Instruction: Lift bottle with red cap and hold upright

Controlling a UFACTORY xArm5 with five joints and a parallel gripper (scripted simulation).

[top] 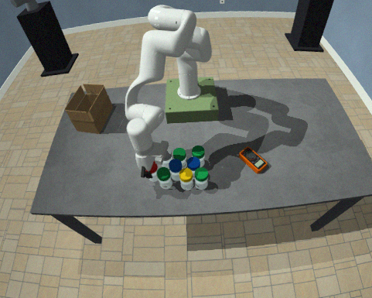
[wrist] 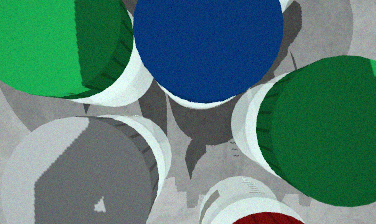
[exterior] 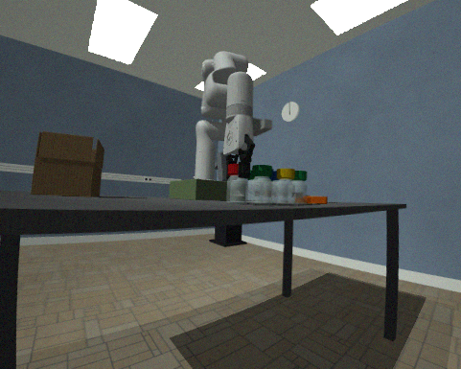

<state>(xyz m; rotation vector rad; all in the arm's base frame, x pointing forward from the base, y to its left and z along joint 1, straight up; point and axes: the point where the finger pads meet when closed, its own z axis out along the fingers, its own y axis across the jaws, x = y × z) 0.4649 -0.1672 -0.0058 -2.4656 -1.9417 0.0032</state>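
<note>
Now: hand 3 cm above the red-capped bottle. Round my hand: grey-capped bottle: 6 cm to the left, 6 cm behind, 3 cm below; then orange multimeter: 46 cm to the left, 7 cm below, 6 cm behind; then yellow-capped bottle: 15 cm to the left, 4 cm ahead, 3 cm below.
</note>
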